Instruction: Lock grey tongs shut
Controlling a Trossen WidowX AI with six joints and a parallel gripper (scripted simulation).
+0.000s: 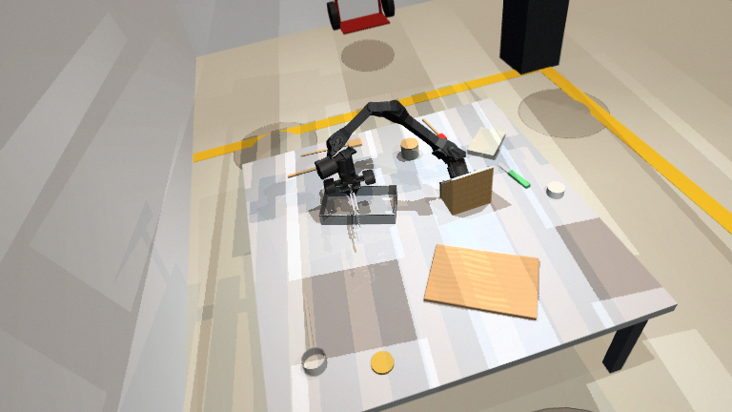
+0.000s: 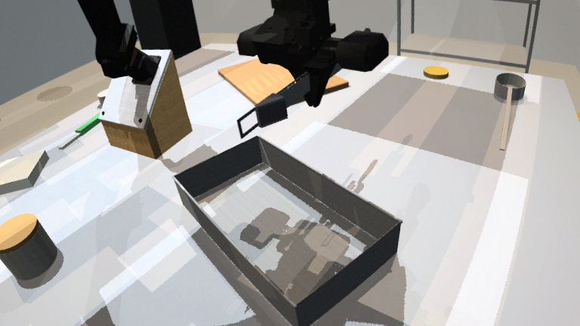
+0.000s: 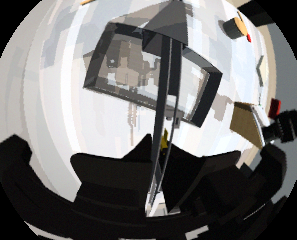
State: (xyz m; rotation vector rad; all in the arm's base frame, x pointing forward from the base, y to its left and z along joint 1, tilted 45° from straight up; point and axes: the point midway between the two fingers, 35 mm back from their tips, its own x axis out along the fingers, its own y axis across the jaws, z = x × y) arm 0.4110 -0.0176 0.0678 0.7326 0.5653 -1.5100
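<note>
Right now the wooden board is 41 cm to the left of my gripper tip, 33 cm behind it and 15 cm below it. The rest, counted from my gripper tip: green-handled tool (68 cm behind, 15 cm below, 2 cm to the right); then yellow disc (58 cm to the left, 15 cm below, 9 cm ahead); then roasting tin (13 cm below, 8 cm to the right, 3 cm behind).
</note>
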